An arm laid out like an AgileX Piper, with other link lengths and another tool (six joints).
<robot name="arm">
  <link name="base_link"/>
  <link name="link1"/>
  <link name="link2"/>
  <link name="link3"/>
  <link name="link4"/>
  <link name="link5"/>
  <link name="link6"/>
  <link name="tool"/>
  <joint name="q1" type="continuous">
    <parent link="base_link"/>
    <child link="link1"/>
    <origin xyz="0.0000 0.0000 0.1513" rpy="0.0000 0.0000 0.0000"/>
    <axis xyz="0 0 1"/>
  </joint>
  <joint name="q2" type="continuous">
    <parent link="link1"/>
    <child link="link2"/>
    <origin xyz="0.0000 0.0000 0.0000" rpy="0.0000 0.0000 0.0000"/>
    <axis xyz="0 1 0"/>
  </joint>
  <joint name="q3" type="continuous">
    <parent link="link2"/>
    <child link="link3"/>
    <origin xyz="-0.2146 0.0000 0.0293" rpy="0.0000 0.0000 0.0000"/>
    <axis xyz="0 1 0"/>
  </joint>
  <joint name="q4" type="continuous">
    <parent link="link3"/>
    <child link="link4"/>
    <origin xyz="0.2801 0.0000 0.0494" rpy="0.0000 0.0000 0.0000"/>
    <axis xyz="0.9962 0 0.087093"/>
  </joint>
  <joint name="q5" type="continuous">
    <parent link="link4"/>
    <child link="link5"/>
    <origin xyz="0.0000 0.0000 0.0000" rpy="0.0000 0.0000 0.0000"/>
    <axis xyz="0 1 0"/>
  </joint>
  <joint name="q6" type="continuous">
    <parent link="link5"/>
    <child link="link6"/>
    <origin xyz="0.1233 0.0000 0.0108" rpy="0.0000 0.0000 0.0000"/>
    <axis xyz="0.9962 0 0.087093"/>
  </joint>
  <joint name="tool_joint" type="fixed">
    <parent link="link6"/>
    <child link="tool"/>
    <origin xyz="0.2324 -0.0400 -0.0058" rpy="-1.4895 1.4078 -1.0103"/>
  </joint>
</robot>
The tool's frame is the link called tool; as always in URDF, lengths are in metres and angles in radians. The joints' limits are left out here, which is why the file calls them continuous.
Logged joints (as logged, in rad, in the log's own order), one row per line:
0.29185, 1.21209, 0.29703, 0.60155, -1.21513, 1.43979
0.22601, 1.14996, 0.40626, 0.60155, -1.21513, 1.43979
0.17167, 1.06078, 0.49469, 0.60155, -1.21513, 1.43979
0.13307, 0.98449, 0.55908, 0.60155, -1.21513, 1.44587
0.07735, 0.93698, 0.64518, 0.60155, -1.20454, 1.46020
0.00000, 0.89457, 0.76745, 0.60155, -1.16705, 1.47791
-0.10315, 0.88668, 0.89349, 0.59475, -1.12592, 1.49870
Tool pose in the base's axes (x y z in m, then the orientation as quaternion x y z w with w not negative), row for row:
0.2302, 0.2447, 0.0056, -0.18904, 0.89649, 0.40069, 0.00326
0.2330, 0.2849, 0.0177, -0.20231, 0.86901, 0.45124, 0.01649
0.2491, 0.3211, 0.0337, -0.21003, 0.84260, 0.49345, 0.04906
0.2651, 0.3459, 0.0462, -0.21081, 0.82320, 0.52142, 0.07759
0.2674, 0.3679, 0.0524, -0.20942, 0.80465, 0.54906, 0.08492
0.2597, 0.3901, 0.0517, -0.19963, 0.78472, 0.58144, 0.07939
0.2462, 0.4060, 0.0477, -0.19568, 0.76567, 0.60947, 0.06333
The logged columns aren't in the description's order. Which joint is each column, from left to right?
Columns, left to right: q6, q5, q4, q1, q3, q2.
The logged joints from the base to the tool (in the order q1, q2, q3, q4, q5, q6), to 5 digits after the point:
0.60155, 1.43979, -1.21513, 0.29703, 1.21209, 0.29185
0.60155, 1.43979, -1.21513, 0.40626, 1.14996, 0.22601
0.60155, 1.43979, -1.21513, 0.49469, 1.06078, 0.17167
0.60155, 1.44587, -1.21513, 0.55908, 0.98449, 0.13307
0.60155, 1.46020, -1.20454, 0.64518, 0.93698, 0.07735
0.60155, 1.47791, -1.16705, 0.76745, 0.89457, 0.00000
0.59475, 1.49870, -1.12592, 0.89349, 0.88668, -0.10315

